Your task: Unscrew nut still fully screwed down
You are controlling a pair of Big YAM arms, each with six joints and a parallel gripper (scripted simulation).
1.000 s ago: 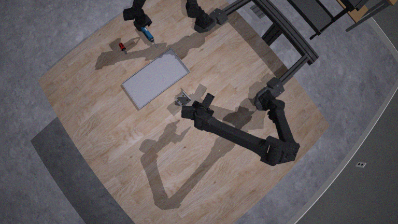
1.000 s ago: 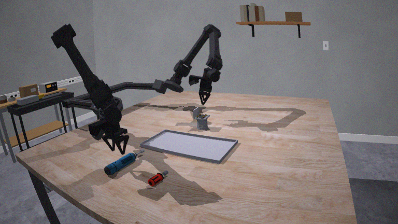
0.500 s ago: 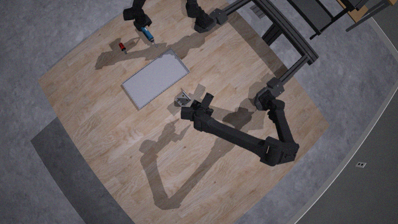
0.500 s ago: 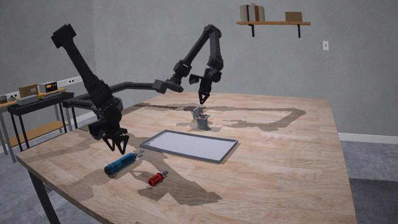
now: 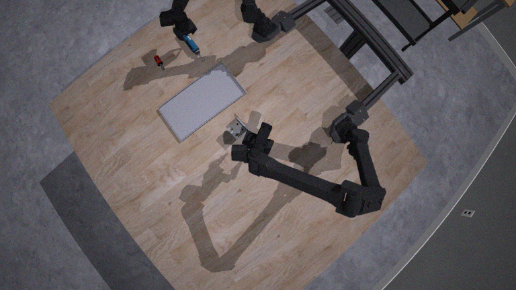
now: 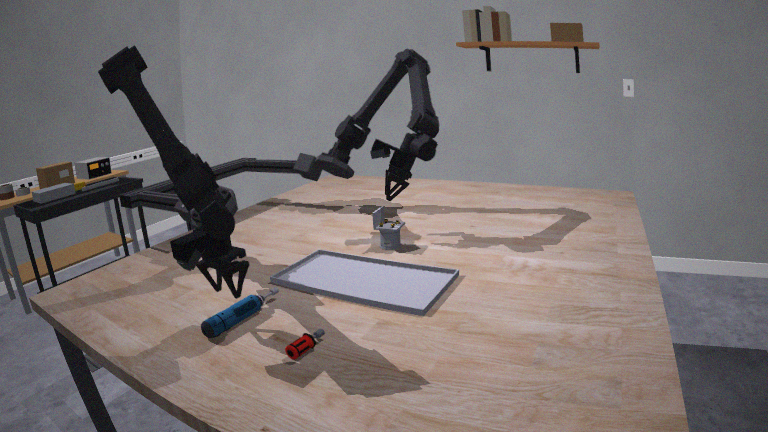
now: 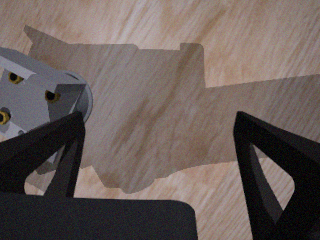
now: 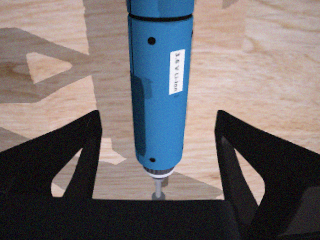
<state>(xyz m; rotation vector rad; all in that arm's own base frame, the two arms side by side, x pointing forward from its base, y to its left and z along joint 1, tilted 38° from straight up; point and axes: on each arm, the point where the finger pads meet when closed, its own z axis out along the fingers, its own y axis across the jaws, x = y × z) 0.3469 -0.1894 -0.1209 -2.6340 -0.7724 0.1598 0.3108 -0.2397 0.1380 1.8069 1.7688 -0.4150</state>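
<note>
The nut is 7 cm ahead of my left hand, 7 cm to the right of it and 6 cm below it. From my left hand the other things lie so: shallow grey tray (10 cm ahead, 33 cm to the right, 12 cm below); grey bracket plate (5 cm ahead, 9 cm to the right, 5 cm below); joint module (5 cm ahead, 9 cm to the right, 9 cm below).
</note>
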